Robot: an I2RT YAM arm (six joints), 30 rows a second.
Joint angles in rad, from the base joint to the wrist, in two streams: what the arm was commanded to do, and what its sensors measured. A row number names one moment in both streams.
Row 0, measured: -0.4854, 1.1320, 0.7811, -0.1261, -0.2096, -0.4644
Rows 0 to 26, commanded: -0.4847, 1.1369, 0.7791, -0.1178, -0.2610, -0.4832; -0.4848, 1.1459, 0.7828, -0.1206, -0.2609, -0.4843; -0.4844, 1.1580, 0.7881, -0.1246, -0.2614, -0.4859; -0.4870, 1.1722, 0.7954, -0.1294, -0.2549, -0.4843; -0.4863, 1.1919, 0.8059, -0.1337, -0.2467, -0.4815; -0.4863, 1.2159, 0.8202, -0.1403, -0.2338, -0.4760; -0.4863, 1.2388, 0.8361, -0.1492, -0.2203, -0.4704; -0.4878, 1.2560, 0.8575, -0.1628, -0.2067, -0.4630; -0.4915, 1.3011, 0.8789, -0.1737, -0.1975, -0.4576; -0.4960, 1.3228, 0.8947, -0.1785, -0.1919, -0.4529; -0.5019, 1.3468, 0.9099, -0.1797, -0.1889, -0.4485; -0.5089, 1.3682, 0.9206, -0.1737, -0.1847, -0.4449; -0.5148, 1.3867, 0.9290, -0.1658, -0.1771, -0.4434; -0.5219, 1.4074, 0.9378, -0.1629, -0.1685, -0.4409; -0.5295, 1.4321, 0.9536, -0.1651, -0.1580, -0.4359; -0.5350, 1.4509, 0.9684, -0.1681, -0.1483, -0.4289; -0.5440, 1.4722, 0.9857, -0.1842, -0.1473, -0.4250; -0.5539, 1.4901, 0.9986, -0.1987, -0.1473, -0.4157; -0.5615, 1.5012, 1.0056, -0.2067, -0.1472, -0.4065; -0.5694, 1.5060, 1.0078, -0.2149, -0.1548, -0.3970; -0.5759, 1.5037, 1.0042, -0.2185, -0.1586, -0.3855; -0.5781, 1.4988, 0.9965, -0.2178, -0.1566, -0.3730; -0.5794, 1.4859, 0.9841, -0.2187, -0.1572, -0.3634; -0.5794, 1.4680, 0.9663, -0.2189, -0.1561, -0.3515; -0.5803, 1.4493, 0.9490, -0.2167, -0.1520, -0.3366; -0.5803, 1.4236, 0.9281, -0.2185, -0.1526, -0.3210; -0.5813, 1.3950, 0.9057, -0.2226, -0.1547, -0.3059
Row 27, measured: -0.5789, 1.4395, 0.9371, -0.2085, -0.1467, -0.3626
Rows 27 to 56, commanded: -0.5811, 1.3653, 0.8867, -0.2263, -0.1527, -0.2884; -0.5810, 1.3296, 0.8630, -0.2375, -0.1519, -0.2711; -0.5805, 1.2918, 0.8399, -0.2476, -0.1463, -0.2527; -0.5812, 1.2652, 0.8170, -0.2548, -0.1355, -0.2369; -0.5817, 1.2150, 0.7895, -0.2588, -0.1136, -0.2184; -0.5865, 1.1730, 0.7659, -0.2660, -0.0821, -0.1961; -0.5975, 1.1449, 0.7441, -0.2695, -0.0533, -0.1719; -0.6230, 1.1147, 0.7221, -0.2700, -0.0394, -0.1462; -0.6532, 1.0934, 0.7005, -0.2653, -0.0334, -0.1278; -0.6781, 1.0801, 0.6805, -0.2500, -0.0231, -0.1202; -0.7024, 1.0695, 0.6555, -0.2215, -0.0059, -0.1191; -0.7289, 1.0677, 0.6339, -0.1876, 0.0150, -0.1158; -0.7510, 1.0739, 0.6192, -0.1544, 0.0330, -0.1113; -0.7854, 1.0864, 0.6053, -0.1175, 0.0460, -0.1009; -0.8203, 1.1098, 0.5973, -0.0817, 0.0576, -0.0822; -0.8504, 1.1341, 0.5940, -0.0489, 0.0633, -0.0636; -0.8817, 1.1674, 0.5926, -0.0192, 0.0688, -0.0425; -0.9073, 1.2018, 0.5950, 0.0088, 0.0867, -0.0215; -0.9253, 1.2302, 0.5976, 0.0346, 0.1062, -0.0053; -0.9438, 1.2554, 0.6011, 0.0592, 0.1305, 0.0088; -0.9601, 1.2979, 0.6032, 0.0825, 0.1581, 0.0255; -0.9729, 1.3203, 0.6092, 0.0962, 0.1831, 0.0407; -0.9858, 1.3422, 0.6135, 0.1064, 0.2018, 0.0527; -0.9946, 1.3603, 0.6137, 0.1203, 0.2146, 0.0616; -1.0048, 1.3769, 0.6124, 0.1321, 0.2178, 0.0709; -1.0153, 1.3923, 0.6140, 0.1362, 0.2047, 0.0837; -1.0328, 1.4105, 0.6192, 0.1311, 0.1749, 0.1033; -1.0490, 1.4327, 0.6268, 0.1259, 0.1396, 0.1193; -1.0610, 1.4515, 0.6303, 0.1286, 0.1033, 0.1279; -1.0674, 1.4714, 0.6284, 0.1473, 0.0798, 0.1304
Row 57, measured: -1.0508, 1.4399, 0.6201, 0.0891, 0.1463, 0.0761
